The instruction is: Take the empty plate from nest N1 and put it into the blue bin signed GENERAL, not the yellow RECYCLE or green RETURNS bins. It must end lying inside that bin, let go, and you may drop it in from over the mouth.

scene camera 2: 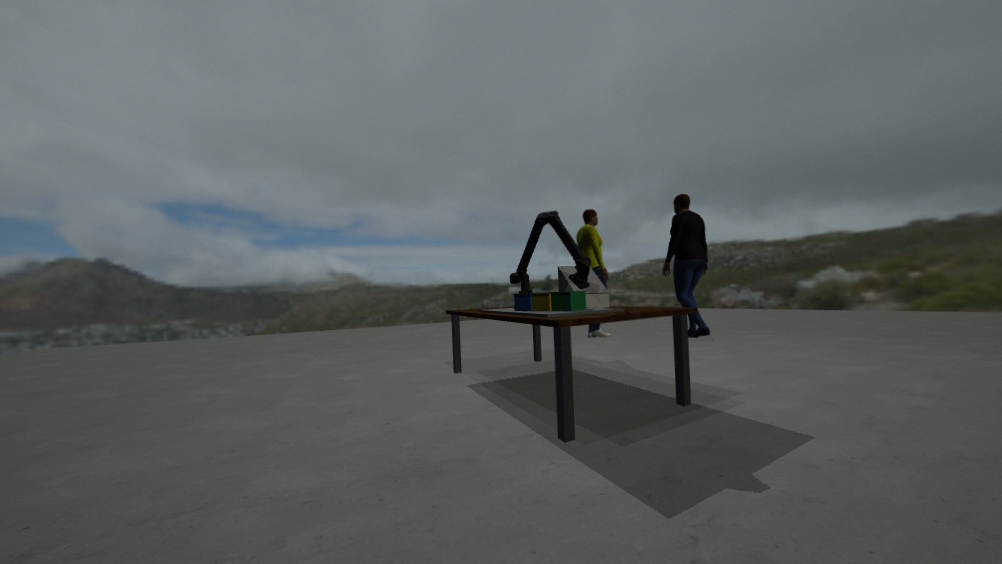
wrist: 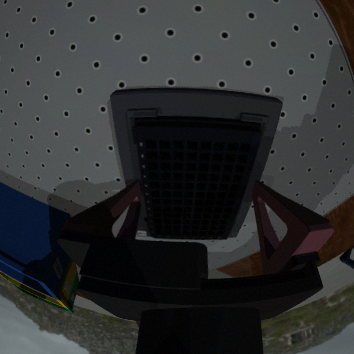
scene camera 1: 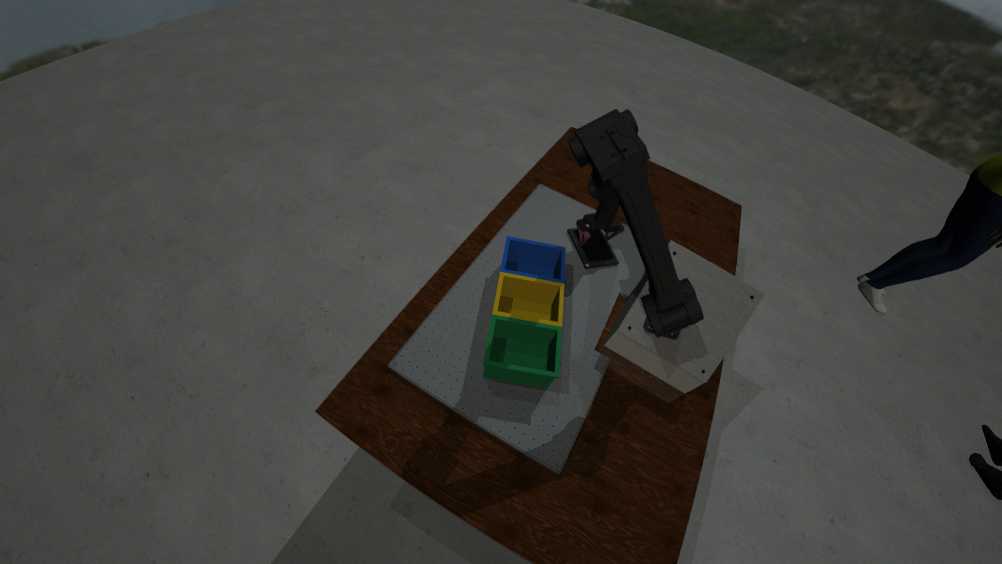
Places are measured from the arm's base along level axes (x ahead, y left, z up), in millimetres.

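Pixels of known places: gripper, fingertip midpoint: (wrist: pixel 197 185) (scene camera 1: pixel 593 241); arm's base, link origin: (scene camera 2: pixel 578 281) (scene camera 1: pixel 666 311).
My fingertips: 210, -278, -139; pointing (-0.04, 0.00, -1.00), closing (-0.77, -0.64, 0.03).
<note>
For each thing: its top centre in the pictures, then the offset to it from my fingertips, as dx, dy, dz. Level surfaces: height alone.
- black plate, top centre: (wrist: pixel 193 198) (scene camera 1: pixel 594 242) -2, +8, +7
- dark grey nest, top centre: (wrist: pixel 193 191) (scene camera 1: pixel 593 243) -2, +8, -1
- blue bin, top centre: (wrist: pixel 26 288) (scene camera 1: pixel 530 298) (scene camera 2: pixel 548 292) +115, +355, +81
- wooden table's, surface height: dz -32
The black plate (scene camera 1: pixel 597 246) (wrist: pixel 197 172), with a grid of small square wells, lies in the dark grey nest (wrist: pixel 200 101) on the perforated board. The nest's label is not readable. My gripper (scene camera 1: pixel 598 235) (wrist: pixel 197 185) is open and empty. Its reddish fingertips are at the left and right of the plate in the wrist view, apart from each other; their exact height over the plate is hard to tell. The blue bin (scene camera 1: pixel 534 260) (scene camera 2: pixel 523 301) (wrist: pixel 30 220) stands beside the nest, its mouth upward. No sign is readable on it.
The yellow bin (scene camera 1: pixel 529 299) (scene camera 2: pixel 541 301) and the green bin (scene camera 1: pixel 522 350) (scene camera 2: pixel 568 301) stand in a row after the blue one. The arm stands on a pale block (scene camera 1: pixel 725 301) at the wooden table's (scene camera 1: pixel 631 448) side. Two people (scene camera 2: pixel 591 245) (scene camera 2: pixel 689 241) are behind the table.
</note>
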